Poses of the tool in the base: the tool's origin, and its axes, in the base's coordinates. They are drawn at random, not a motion.
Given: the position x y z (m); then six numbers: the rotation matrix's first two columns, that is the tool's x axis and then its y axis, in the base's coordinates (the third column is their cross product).
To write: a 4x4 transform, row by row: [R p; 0 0 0 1], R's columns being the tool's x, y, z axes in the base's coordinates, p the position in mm. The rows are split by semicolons. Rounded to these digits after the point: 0 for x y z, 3 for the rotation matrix.
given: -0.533 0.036 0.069 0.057 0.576 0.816 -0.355 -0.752 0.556
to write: 0.057 -0.355 0.934 -533; 0.576 -0.752 -0.321 36; 0.816 0.556 0.162 69; 0 0 0 1
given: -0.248 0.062 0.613 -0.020 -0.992 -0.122 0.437 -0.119 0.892
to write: -0.020 0.437 -0.899 -248; -0.992 -0.119 -0.035 62; -0.122 0.892 0.436 613; 0 0 0 1
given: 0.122 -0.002 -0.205 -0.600 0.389 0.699 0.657 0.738 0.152
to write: -0.600 0.657 -0.457 122; 0.389 0.738 0.550 -2; 0.699 0.152 -0.698 -205; 0 0 0 1
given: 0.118 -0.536 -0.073 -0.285 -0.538 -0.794 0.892 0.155 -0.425
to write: -0.285 0.892 0.352 118; -0.538 0.155 -0.829 -536; -0.794 -0.425 0.436 -73; 0 0 0 1
